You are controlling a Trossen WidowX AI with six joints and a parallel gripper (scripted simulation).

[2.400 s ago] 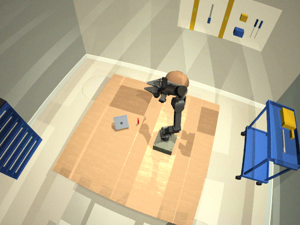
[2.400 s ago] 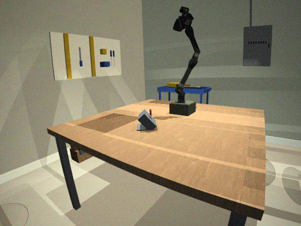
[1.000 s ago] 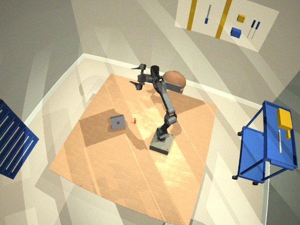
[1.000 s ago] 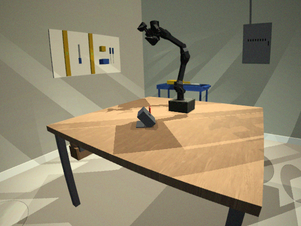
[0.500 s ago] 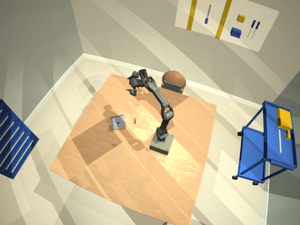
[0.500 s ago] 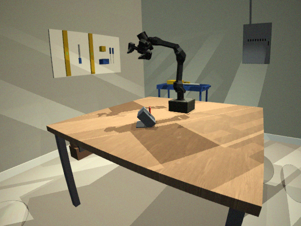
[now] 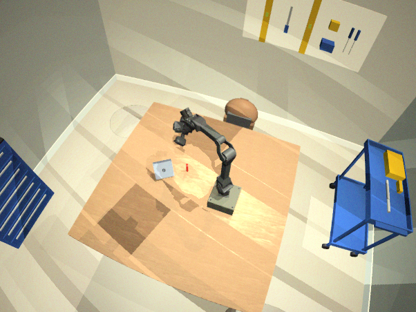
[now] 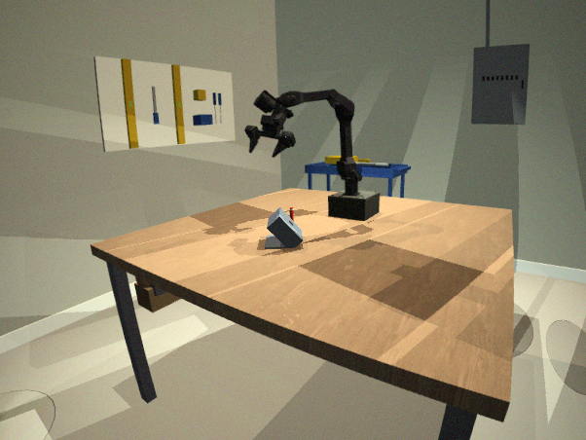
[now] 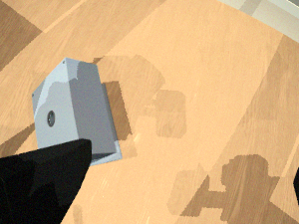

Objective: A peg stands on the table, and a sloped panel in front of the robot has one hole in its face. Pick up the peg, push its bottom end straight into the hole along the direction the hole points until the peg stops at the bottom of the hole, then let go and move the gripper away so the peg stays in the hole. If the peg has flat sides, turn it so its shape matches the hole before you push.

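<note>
Right now my gripper tip is 90 mm past the round red peg, 70 mm to the right of it and 230 mm above it. From my gripper tip the other things lie so: sloped panel: 70 mm ahead, 120 mm to the left, 240 mm below.
</note>
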